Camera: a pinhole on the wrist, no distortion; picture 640 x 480 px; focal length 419.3 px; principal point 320.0 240.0 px. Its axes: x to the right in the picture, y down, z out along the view. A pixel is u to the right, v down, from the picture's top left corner.
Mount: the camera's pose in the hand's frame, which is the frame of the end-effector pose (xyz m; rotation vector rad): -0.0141 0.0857 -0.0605 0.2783 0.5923 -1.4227
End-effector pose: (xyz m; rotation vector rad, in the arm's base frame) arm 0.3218 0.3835 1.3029 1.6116 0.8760 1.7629
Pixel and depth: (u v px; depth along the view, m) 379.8 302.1 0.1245
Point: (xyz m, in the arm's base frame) 0.3485 0.4054 1.3306
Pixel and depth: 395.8 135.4 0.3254
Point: 0.5116 0.4709 1.1853
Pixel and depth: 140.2 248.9 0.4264
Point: 0.7015 0.4664 1.3870
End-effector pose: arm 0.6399 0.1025 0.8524 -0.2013 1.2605 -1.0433
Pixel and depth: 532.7 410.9 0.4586
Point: 0.5899 -0.3418 0.9286
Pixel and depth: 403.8 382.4 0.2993
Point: 0.6913 -0.1222 0.8654
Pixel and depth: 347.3 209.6 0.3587
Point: 0.7640 -0.0859 0.9860
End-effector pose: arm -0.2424 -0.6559 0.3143 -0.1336 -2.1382 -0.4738
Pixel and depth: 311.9 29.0 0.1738
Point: -0.2872 -0.6264 0.2094
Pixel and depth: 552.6 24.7 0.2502
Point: -0.3160 -0.7797 0.1511
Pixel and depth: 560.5 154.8 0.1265
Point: -0.2563 -0.6930 0.2896
